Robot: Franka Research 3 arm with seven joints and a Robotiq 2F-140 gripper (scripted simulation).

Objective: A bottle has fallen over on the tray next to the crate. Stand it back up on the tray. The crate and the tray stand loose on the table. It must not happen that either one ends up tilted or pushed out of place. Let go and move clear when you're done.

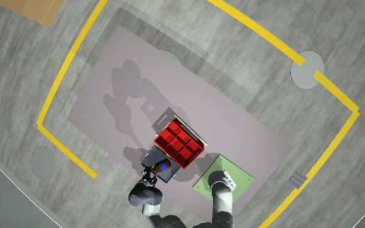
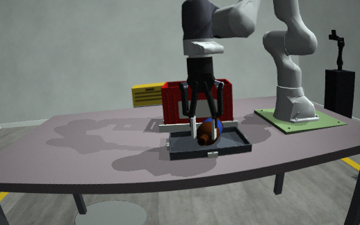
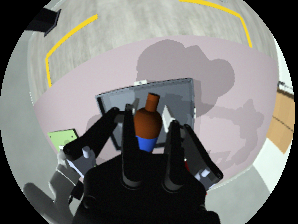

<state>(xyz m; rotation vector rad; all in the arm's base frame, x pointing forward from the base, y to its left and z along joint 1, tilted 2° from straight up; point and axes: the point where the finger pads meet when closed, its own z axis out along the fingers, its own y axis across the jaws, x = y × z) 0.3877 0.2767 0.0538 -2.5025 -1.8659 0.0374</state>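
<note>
The glass bottle lies 1 cm behind my hand, 4 cm to the right of it and 3 cm below it. Also, from my hand: tray: 1 cm behind, 5 cm to the right, 6 cm below; then red crate: 2 cm ahead, 30 cm to the right, 1 cm above.
</note>
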